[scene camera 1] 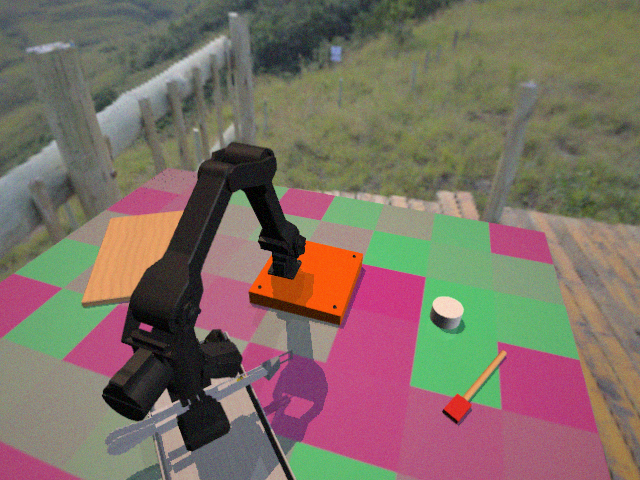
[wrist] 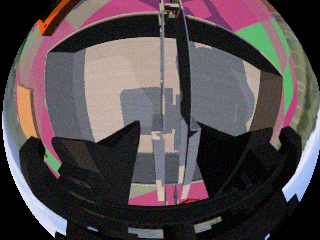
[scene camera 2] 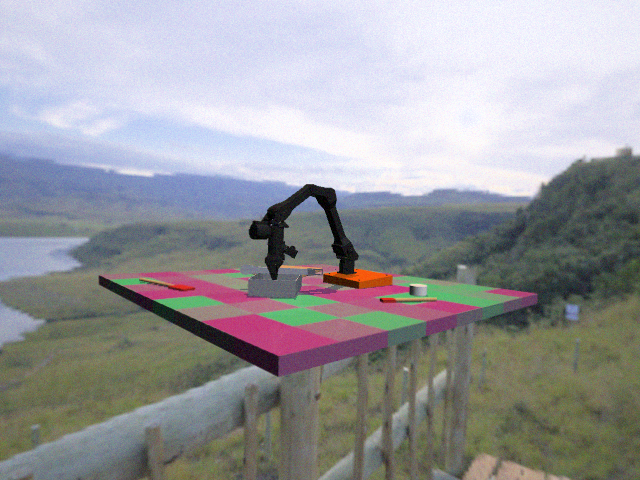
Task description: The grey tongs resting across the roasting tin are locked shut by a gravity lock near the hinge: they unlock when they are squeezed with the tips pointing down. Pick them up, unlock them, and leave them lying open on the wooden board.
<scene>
The pictures show: the gripper, a white cylinder, a roasting tin and a wooden board.
The gripper also shows in the wrist view.
</scene>
